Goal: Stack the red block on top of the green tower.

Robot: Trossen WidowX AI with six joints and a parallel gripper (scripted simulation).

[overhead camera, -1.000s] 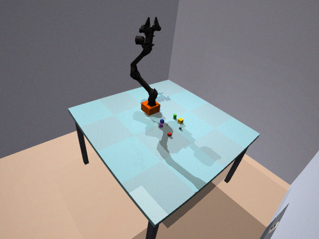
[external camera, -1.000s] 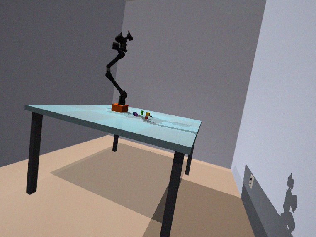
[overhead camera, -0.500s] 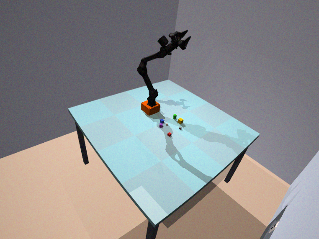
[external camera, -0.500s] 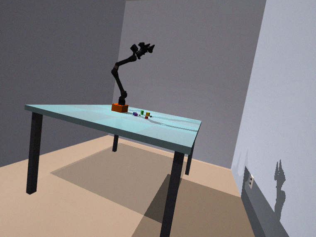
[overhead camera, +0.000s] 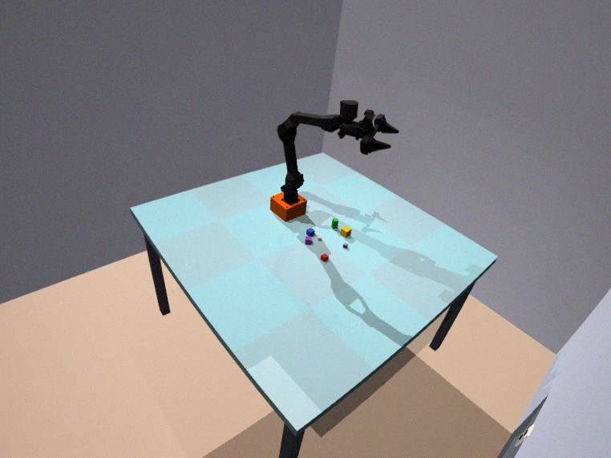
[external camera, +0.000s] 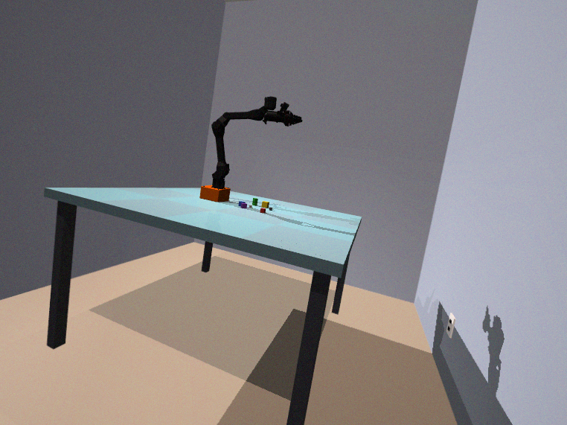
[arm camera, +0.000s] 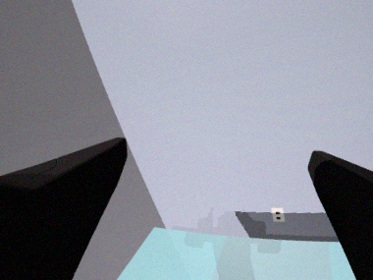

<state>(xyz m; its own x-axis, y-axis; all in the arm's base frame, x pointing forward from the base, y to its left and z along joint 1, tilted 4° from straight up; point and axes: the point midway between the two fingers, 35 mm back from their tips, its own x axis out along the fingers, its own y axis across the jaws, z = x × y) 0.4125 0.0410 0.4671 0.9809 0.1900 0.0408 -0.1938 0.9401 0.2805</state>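
The red block is 540 mm below my gripper tip, 160 mm to the right of it and 110 mm behind it. Also, from my gripper tip: purple block 540 mm below, 230 mm behind, 120 mm to the right; yellow block 530 mm below, 150 mm behind, 50 mm to the left; dark piece 540 mm below, 100 mm behind, 20 mm to the right.
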